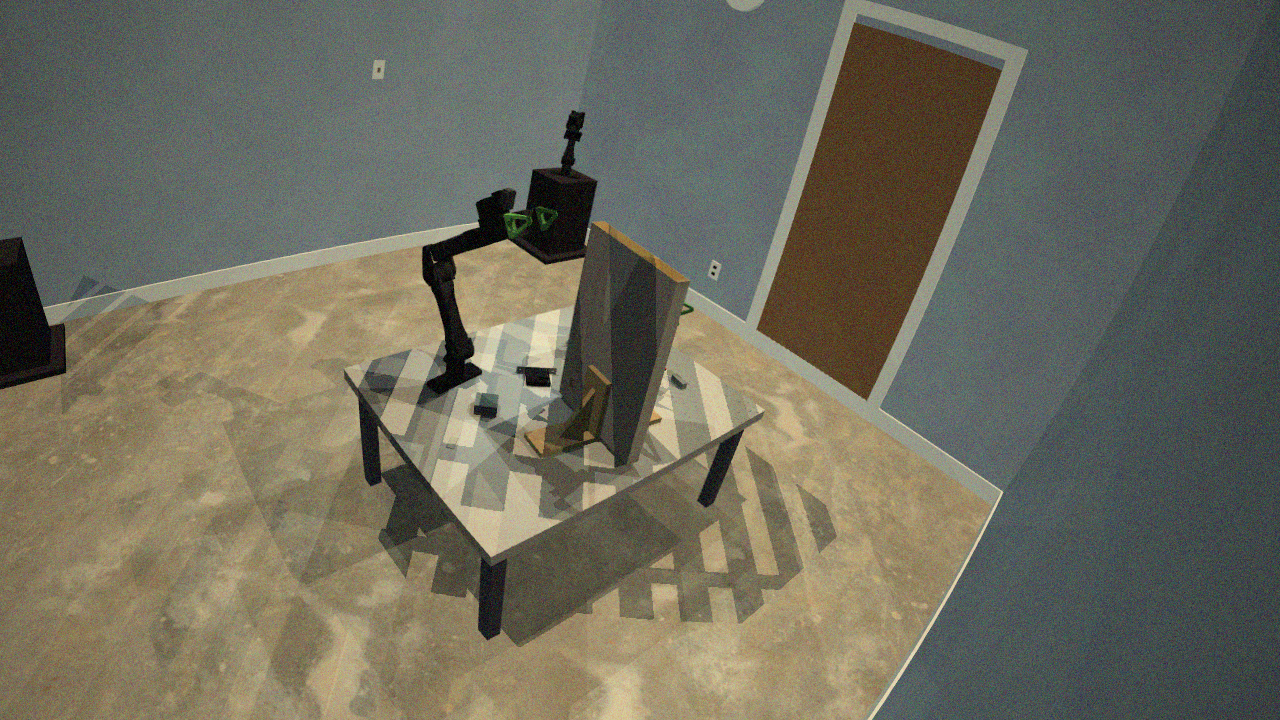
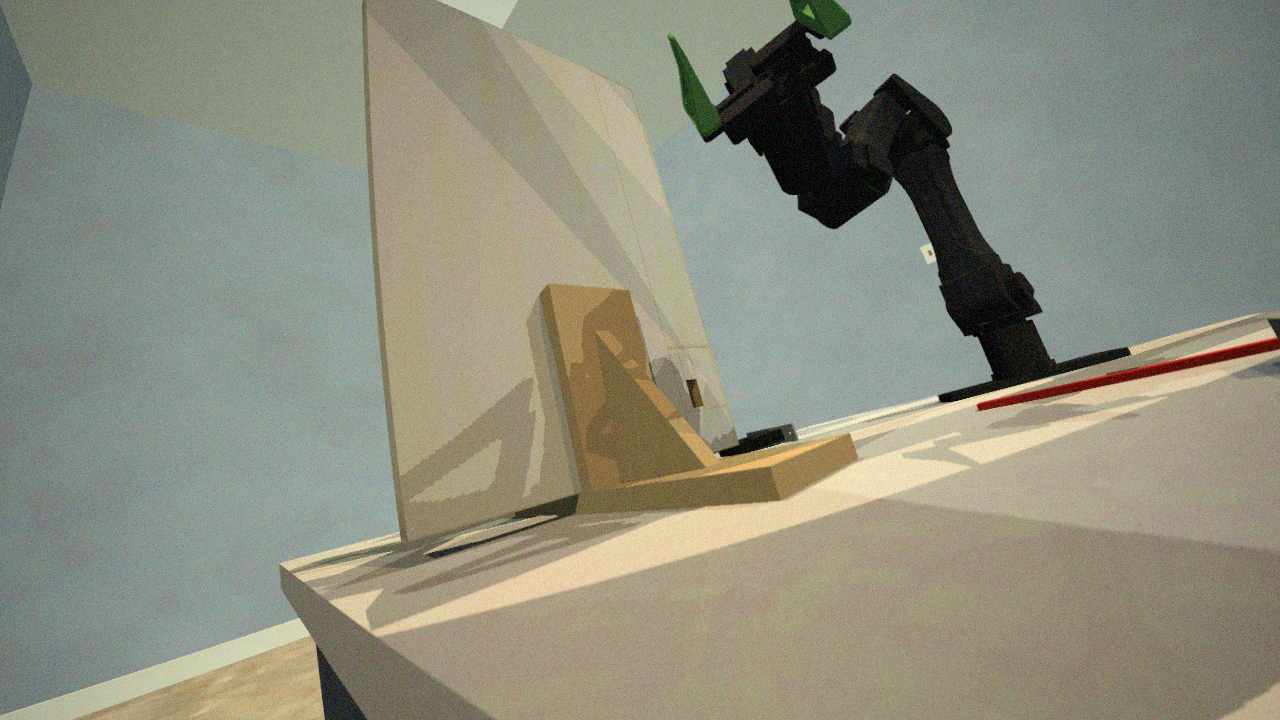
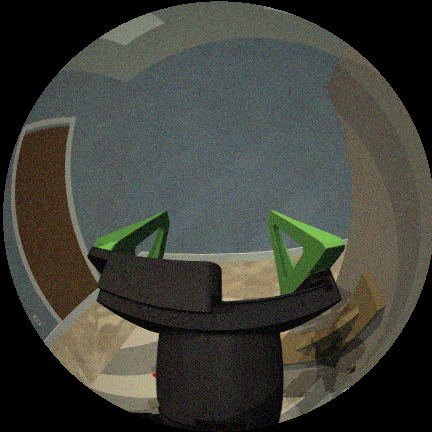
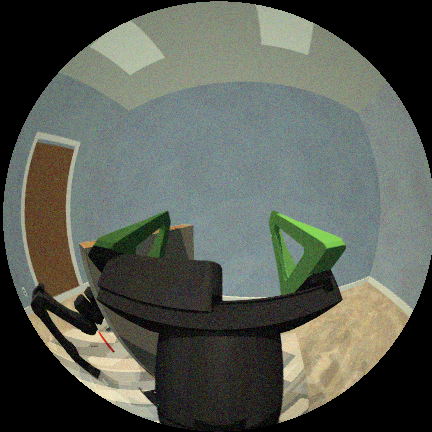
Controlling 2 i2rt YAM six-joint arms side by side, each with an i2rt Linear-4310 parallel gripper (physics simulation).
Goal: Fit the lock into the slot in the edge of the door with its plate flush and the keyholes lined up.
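Places are measured from the left arm's base along level axes (x up, y right, z ahead), in centimetres.
Where they show: left gripper, fingertip midpoint: [image 1: 686, 316] [image 3: 218, 215]; right gripper, fingertip midpoint: [image 1: 544, 216] [image 4: 219, 216]; left arm's base, origin of the base link: [image 2: 1027, 380]; right arm's base, origin of the base link: [image 1: 454, 378].
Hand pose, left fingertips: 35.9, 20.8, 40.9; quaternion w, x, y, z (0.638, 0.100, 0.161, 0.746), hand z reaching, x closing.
Note:
Things, the pixels of their top centre, and the offset from my left fingertips, as dx, dy, dz. "spot": a spot on its surface instead. Level surfaces: height alone.
- pale door panel, middle of its top: [image 2: 518, 53] [image 4: 149, 231] [image 1: 637, 248] +25.6, +25.6, -10.4
- small hole, surface spot: [image 2: 694, 393] spot: -26.4, +18.4, -22.9
- lock, middle of its top: [image 2: 747, 433] [image 1: 538, 373] -33.3, +16.8, -39.2
- dark block, middle of its top: [image 1: 486, 399] -32.3, +41.9, -41.6
- small grey block, middle of its top: [image 1: 679, 378] -33.7, -18.3, -1.1
- table, its level: dx -35.9
- red strip, middle of its top: [image 2: 1110, 375] [image 4: 104, 340] -35.3, -15.9, -13.5
The pale door panel [image 1: 622, 349] [image 2: 483, 223] [image 3: 375, 190] [image 4: 127, 330] stands upright in a wooden stand. A small hole [image 2: 694, 393] shows in its face near the far edge; the edge slot cannot be made out. A dark part with a thin plate, which looks like the lock [image 1: 537, 377] [image 2: 762, 438], lies on the table beside the door. My left gripper [image 2: 733, 16] [image 3: 218, 215] is open and empty, raised beside the door's face. My right gripper [image 1: 542, 218] [image 4: 219, 216] is open and empty, high above the table on the door's other side.
The wooden stand [image 1: 597, 402] [image 2: 617, 394] juts out at the door's foot. A dark block [image 1: 486, 404] and a small grey block [image 1: 678, 380] lie on the table [image 1: 514, 528] [image 2: 805, 608]. A red strip [image 2: 1127, 373] [image 4: 106, 342] lies near the left arm's base.

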